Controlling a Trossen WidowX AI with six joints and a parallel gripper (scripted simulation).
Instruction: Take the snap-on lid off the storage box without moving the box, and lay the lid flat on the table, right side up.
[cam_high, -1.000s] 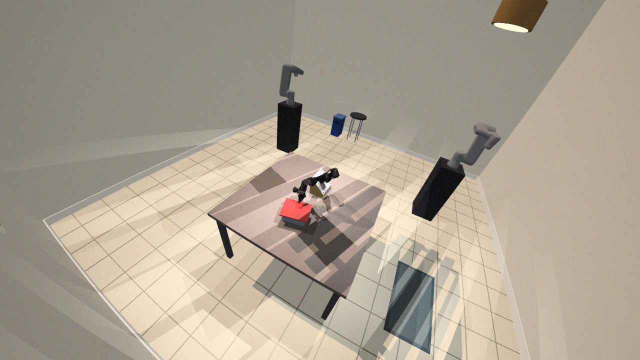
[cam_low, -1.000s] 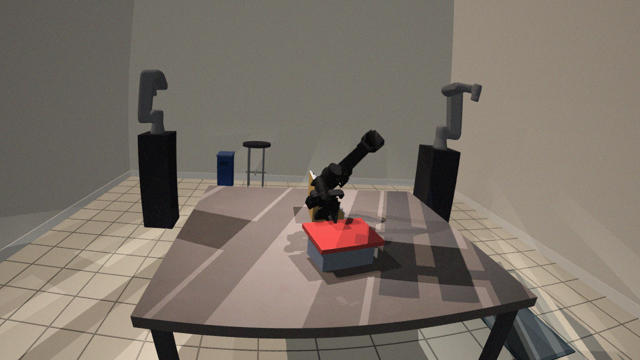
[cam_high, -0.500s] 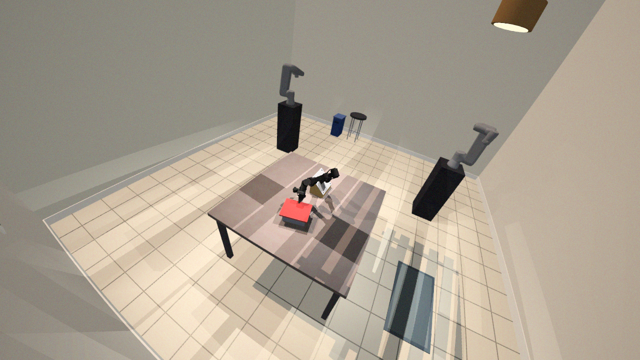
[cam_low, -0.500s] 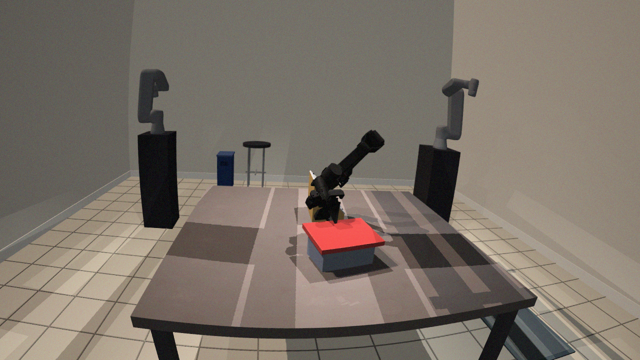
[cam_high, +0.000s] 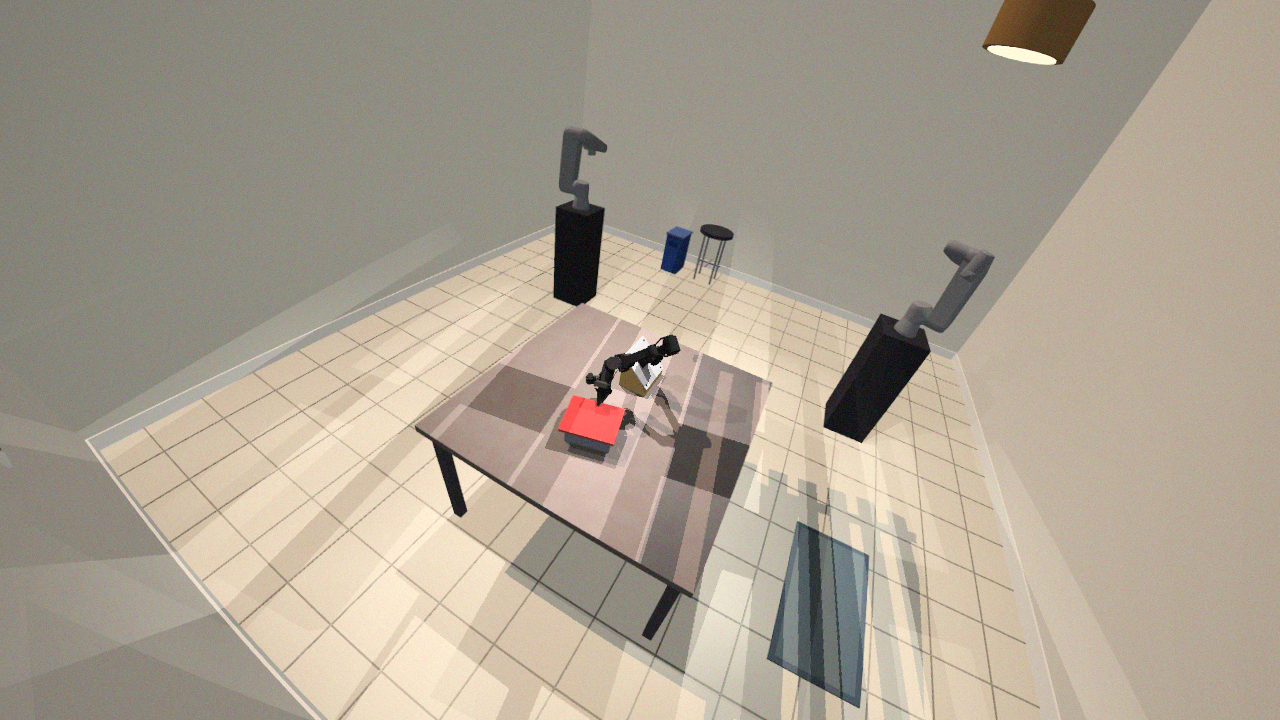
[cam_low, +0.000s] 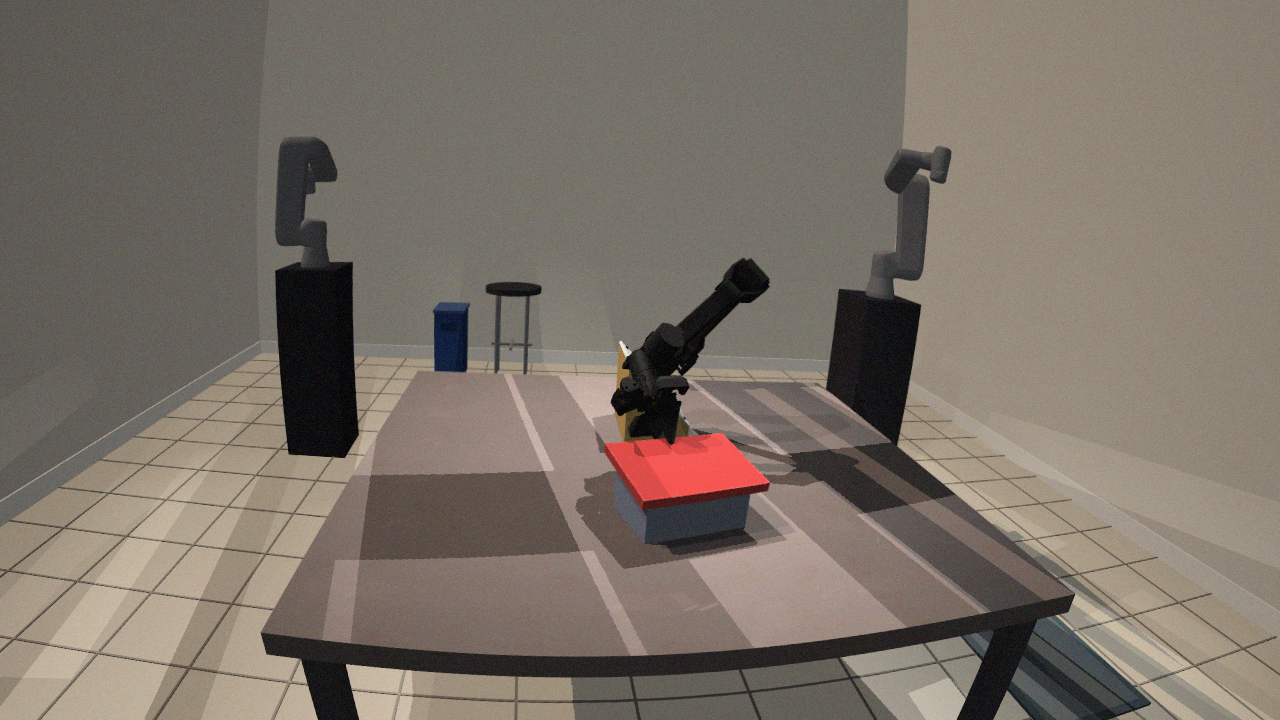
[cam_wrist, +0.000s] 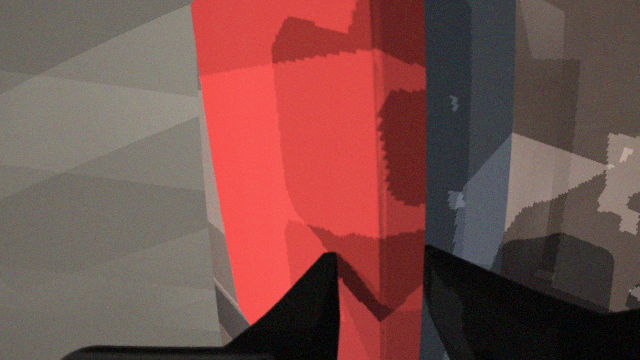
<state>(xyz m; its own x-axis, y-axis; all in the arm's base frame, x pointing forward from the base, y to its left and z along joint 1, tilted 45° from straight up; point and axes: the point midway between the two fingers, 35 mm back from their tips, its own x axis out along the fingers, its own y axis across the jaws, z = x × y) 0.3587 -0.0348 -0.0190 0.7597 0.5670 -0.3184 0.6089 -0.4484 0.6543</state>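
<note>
Right now the snap-on lid is 8 cm ahead of my gripper tip, 2 cm to the left of it and 1 cm below it. Also, from my gripper tip: storage box (7 cm ahead, 6 cm below, 1 cm to the left).
</note>
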